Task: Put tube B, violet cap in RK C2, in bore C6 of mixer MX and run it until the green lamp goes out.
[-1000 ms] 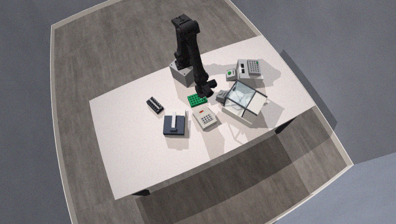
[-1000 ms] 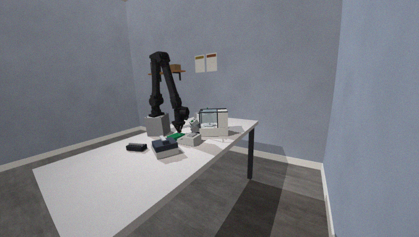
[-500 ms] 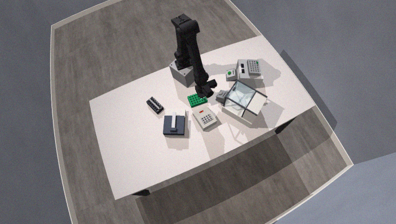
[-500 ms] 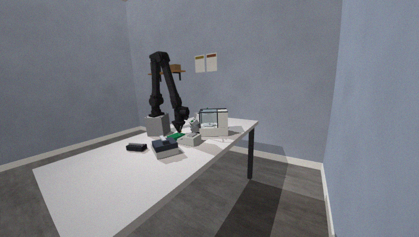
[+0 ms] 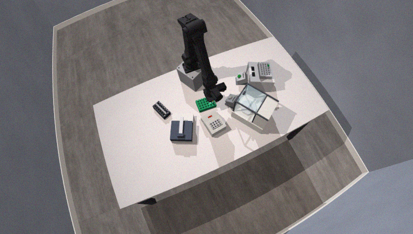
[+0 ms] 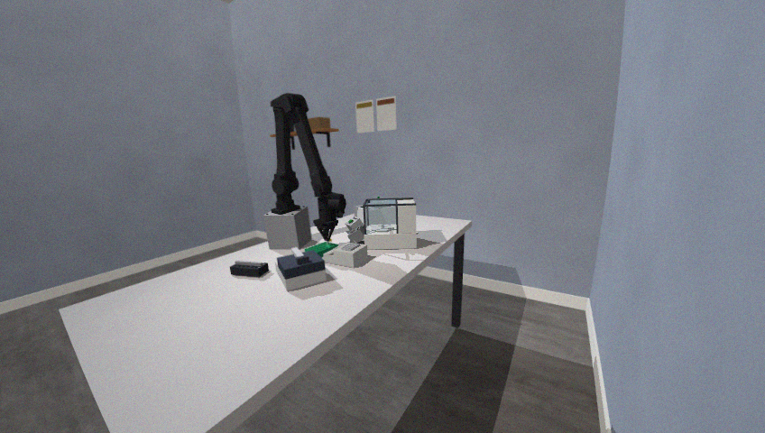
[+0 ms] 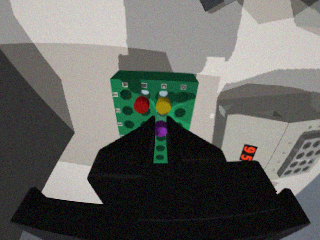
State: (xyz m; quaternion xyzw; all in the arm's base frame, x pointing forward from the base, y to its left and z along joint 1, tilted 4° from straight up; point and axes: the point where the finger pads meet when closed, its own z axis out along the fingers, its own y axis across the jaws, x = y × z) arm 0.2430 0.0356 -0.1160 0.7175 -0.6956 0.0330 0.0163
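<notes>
Right now my hand is 30 mm above the yellow-capped tube and 20 mm to the right of it. Round my hand: violet-capped tube B: 20 mm below; green tube rack RK: 40 mm below, 30 mm to the right, 10 mm behind; red-capped tube: 30 mm below, 20 mm to the left, 20 mm behind.
</notes>
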